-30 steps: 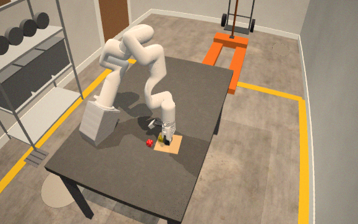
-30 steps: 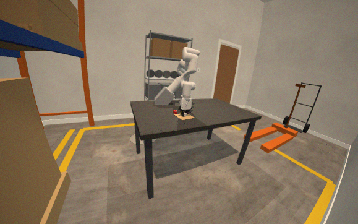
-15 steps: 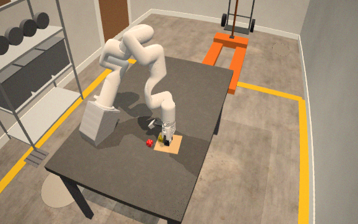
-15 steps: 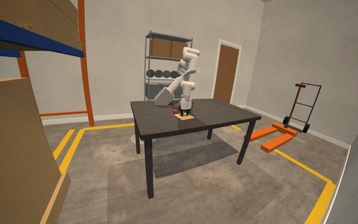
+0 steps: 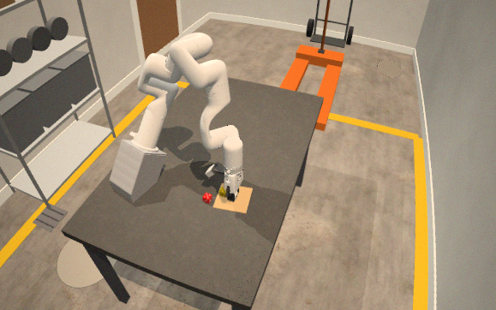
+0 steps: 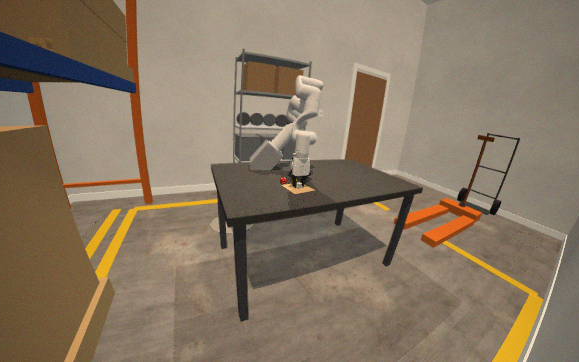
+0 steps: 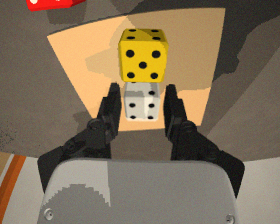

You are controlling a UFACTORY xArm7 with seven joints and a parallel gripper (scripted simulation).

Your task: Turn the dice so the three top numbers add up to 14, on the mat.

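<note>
Right now my hand is 1 cm above the white die. The rest, counted from my hand: mat 3 cm below; red die 9 cm behind, 6 cm to the right, 2 cm below; yellow die 4 cm behind, 1 cm below.
</note>
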